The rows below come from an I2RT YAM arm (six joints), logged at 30 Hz.
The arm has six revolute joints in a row. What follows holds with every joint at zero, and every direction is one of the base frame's. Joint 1 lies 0.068 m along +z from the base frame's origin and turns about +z. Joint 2 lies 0.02 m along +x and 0.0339 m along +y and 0.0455 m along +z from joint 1 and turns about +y. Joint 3 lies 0.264 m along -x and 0.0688 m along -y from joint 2 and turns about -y. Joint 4 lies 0.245 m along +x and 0.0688 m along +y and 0.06 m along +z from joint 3 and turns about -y. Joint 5 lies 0.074 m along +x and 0.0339 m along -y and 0.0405 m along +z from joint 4 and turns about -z. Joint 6 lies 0.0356 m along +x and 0.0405 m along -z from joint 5 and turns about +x. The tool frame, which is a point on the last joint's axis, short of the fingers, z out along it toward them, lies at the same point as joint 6; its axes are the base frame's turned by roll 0, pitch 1.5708 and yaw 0 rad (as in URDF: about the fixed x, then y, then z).
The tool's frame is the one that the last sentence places.
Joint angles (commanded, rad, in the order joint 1, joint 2, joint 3, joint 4, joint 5, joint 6), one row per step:
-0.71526, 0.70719, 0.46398, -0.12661, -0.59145, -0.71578
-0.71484, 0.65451, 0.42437, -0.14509, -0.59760, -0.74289
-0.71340, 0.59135, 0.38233, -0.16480, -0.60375, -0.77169
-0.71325, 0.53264, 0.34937, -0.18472, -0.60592, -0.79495
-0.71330, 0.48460, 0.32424, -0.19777, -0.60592, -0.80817
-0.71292, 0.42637, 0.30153, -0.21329, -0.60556, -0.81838
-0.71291, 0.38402, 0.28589, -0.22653, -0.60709, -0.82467
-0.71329, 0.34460, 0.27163, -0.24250, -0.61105, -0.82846
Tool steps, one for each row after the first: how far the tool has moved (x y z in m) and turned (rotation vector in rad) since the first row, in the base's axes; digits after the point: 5 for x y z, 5 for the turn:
-0.00670, 0.00615, -0.00799, -0.02051, 0.00487, 0.01432
-0.01394, 0.01296, -0.01602, -0.04715, 0.00454, 0.03011
-0.02021, 0.01850, -0.02207, -0.07258, 0.00145, 0.03908
-0.02491, 0.02255, -0.02643, -0.09176, -0.00482, 0.04264
-0.03013, 0.02712, -0.02937, -0.11501, -0.01873, 0.04495
-0.03376, 0.03032, -0.03164, -0.12968, -0.02861, 0.04765
-0.03709, 0.03329, -0.03417, -0.13851, -0.03615, 0.05165

